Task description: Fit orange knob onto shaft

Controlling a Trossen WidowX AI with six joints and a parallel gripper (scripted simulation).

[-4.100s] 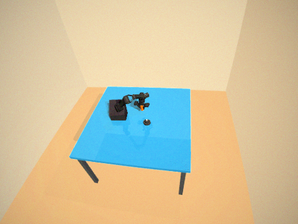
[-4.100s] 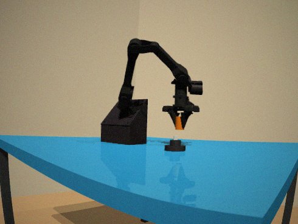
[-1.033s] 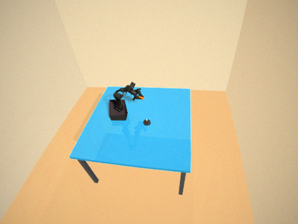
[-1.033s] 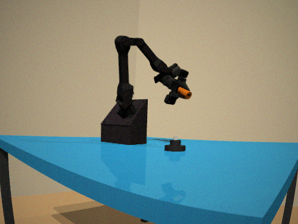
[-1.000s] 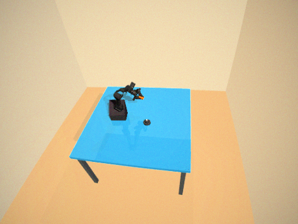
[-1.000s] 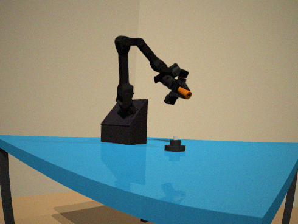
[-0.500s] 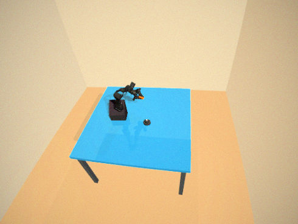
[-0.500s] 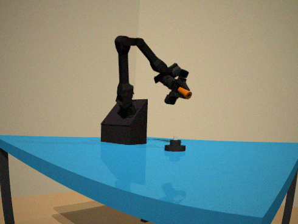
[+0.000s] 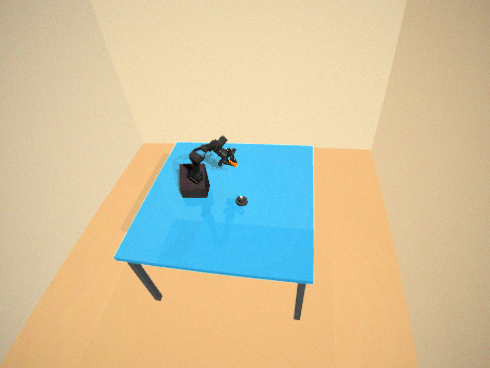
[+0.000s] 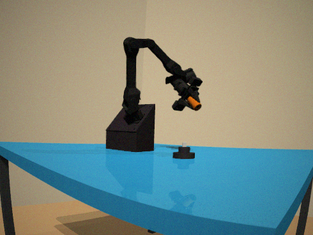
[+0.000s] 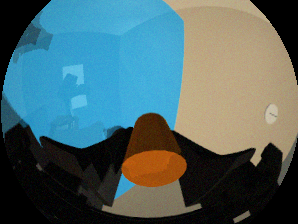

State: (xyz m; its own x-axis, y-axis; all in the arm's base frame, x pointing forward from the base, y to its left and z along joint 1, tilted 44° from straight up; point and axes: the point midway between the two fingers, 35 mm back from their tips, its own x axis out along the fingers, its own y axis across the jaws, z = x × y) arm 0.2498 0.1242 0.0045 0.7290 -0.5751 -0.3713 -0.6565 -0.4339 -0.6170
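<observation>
Right now the orange knob is 20 mm behind my gripper tip, 10 mm to the left of it and 20 mm above it. From my gripper tip the other things lie so: round pedestal: 40 mm ahead, 180 mm to the right, 180 mm below.
</observation>
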